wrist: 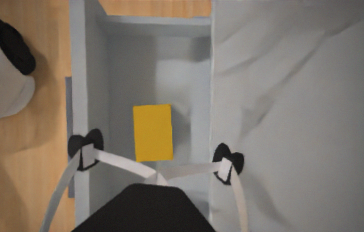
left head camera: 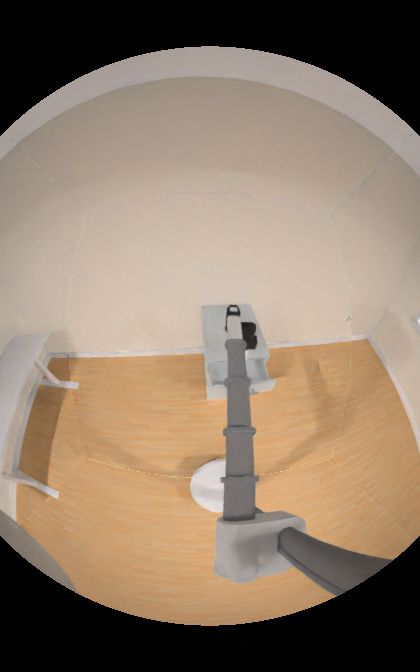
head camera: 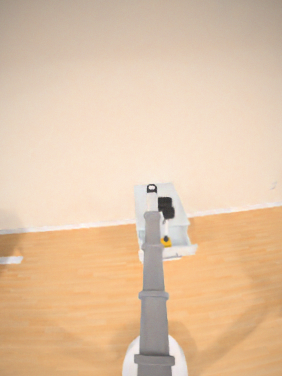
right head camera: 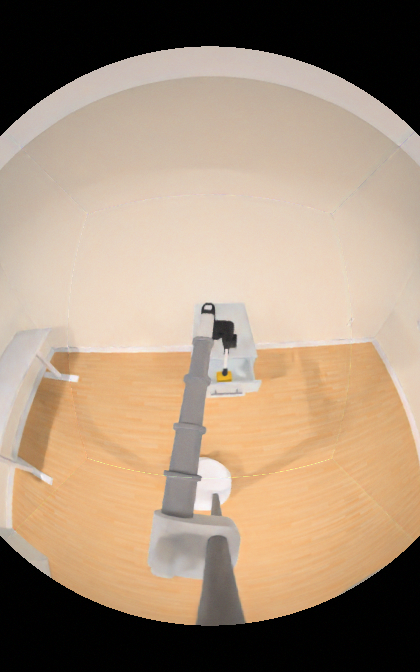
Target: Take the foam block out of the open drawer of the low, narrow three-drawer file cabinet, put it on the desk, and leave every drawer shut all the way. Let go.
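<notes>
The yellow foam block [head camera: 165, 243] [right head camera: 223, 377] [wrist: 153, 132] lies in the open drawer [head camera: 187, 250] [left head camera: 265, 385] [wrist: 81, 60] of the low grey-white file cabinet [head camera: 142, 200] [left head camera: 212, 320] [right head camera: 242, 320] [wrist: 300, 125]. In the left head view the arm hides the block. My gripper [right head camera: 225, 371] [wrist: 159, 149] is open and empty above the drawer. In the wrist view one fingertip is over the drawer's front panel and the other over the cabinet's front top edge; the block shows between and slightly beyond them. The white desk [left head camera: 15, 370] [right head camera: 17, 360] stands at the left. The lower drawers are hard to make out.
The cabinet stands against the back wall [head camera: 140, 100] [left head camera: 210, 250] [right head camera: 210, 250]. My telescoping arm [head camera: 153, 270] [left head camera: 240, 405] [right head camera: 187, 445] reaches over the wood floor to the cabinet. My round white base [left head camera: 206, 487] [right head camera: 216, 480] is in front of the cabinet. The desk's legs stand on floor feet [left head camera: 65, 384] [right head camera: 65, 378].
</notes>
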